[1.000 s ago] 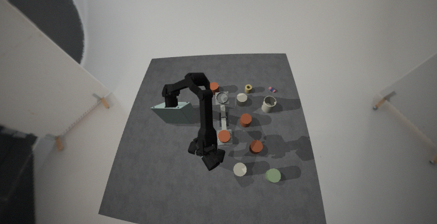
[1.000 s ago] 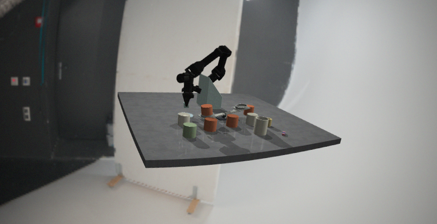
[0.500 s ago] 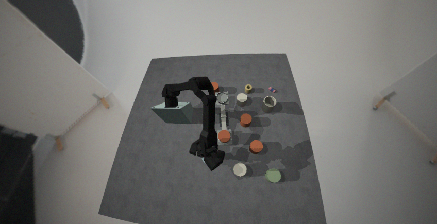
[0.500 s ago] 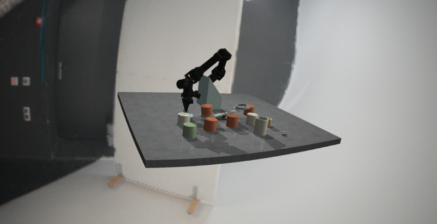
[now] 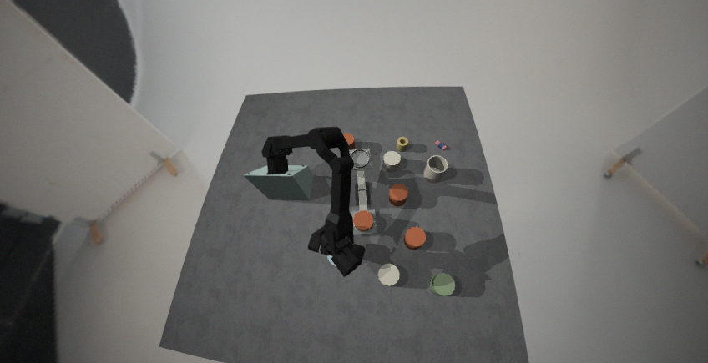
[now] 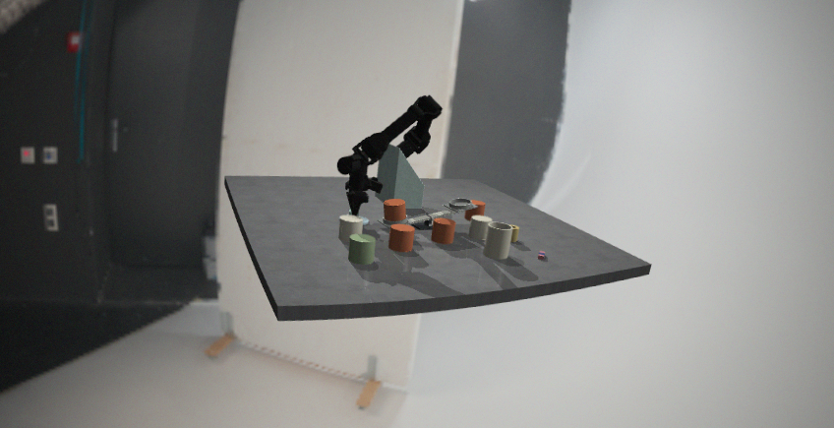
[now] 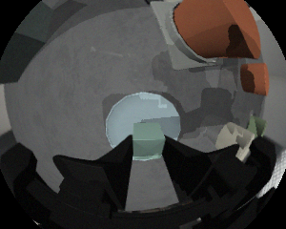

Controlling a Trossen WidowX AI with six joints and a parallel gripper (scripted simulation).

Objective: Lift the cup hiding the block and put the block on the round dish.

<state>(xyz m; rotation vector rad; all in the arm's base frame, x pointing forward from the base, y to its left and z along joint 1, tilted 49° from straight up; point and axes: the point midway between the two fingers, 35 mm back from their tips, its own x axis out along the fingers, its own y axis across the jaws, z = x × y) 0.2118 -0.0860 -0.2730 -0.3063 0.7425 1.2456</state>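
The pale green block lies right at my gripper tip. From my gripper tip the other things lie so: orange cup (490 mm to the left, 50 mm ahead, 20 mm above); then green cylinder (330 mm ahead, 130 mm to the right, 20 mm above); then pale blue round dish (10 mm below).
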